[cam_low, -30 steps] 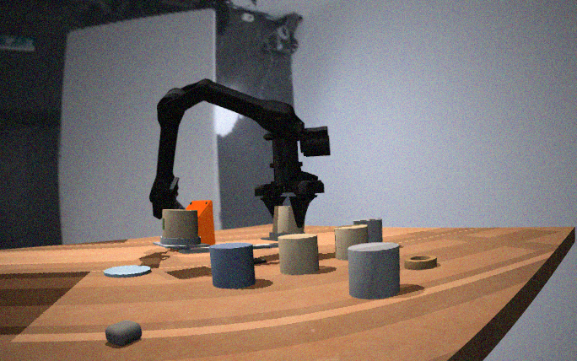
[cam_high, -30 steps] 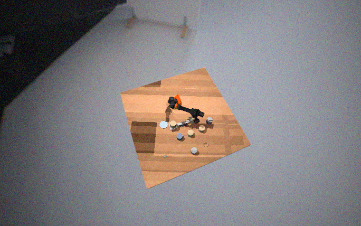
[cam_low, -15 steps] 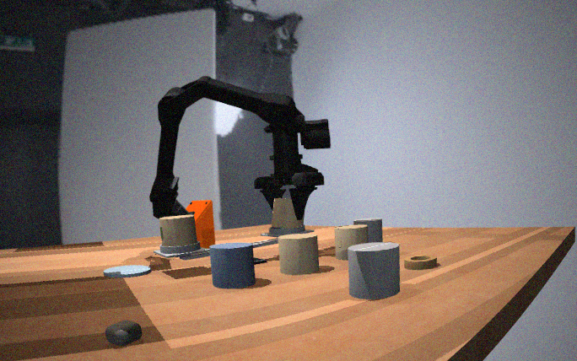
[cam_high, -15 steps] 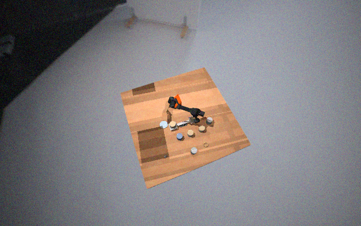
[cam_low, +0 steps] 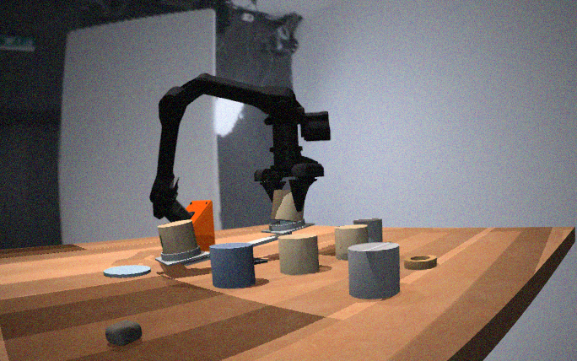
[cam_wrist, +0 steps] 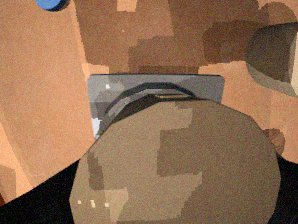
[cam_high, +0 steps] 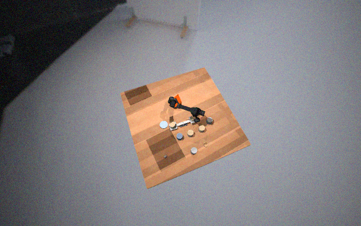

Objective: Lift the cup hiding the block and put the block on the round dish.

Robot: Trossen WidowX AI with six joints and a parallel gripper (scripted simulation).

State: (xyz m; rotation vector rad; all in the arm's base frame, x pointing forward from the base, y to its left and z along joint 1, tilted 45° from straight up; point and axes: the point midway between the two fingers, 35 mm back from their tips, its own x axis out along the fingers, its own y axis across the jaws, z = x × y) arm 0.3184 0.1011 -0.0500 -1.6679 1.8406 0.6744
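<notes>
Now: gripper tip 2 cm above the teal block and 1 cm to the left of it. Also, from my gripper tip: round dish: 36 cm to the right, 11 cm behind, 10 cm below; blue cup: 23 cm to the right, 11 cm ahead, 6 cm below; ring: 33 cm ahead, 9 cm below.
</notes>
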